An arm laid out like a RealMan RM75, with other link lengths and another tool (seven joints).
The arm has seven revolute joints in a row. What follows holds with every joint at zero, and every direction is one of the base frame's. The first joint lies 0.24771 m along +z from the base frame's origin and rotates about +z. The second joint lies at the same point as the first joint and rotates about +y. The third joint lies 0.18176 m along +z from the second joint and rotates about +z. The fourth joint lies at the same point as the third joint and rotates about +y. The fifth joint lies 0.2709 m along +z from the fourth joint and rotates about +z. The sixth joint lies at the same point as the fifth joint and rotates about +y. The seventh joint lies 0.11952 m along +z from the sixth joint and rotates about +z. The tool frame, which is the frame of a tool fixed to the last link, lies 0.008 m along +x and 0.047 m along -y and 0.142 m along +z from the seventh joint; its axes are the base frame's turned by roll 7.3, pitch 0 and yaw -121 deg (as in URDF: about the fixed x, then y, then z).
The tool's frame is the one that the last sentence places.
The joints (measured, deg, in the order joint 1, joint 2, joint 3, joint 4, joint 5, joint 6, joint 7), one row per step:
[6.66 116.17 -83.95 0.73 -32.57 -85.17 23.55]
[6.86 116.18 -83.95 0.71 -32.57 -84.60 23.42]
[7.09 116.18 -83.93 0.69 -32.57 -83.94 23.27]
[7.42 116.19 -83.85 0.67 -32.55 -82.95 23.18]
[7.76 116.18 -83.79 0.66 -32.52 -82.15 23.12]
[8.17 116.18 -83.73 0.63 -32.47 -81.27 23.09]
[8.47 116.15 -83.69 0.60 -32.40 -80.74 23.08]
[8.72 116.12 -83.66 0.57 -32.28 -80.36 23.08]
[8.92 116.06 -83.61 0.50 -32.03 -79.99 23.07]
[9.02 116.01 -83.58 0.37 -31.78 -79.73 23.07]
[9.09 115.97 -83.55 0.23 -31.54 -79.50 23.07]
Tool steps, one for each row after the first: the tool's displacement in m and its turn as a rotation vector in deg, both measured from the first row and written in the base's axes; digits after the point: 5 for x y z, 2 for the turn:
[0.00122 0.00129 -0.00088 -0.16 -0.38 -0.18]
[0.00274 0.00278 -0.00173 -0.33 -0.84 -0.40]
[0.00528 0.00492 -0.00289 -0.56 -1.38 -0.85]
[0.00708 0.00713 -0.00366 -0.73 -1.83 -1.16]
[0.00876 0.00989 -0.00449 -0.91 -2.28 -1.46]
[0.00967 0.01207 -0.00456 -0.97 -2.57 -1.60]
[0.01026 0.01404 -0.00425 -0.94 -2.76 -1.70]
[0.01130 0.01614 -0.00301 -0.76 -2.97 -1.87]
[0.01205 0.01788 -0.00161 -0.53 -3.11 -1.99]
[0.01272 0.01945 -0.00026 -0.29 -3.23 -2.11]

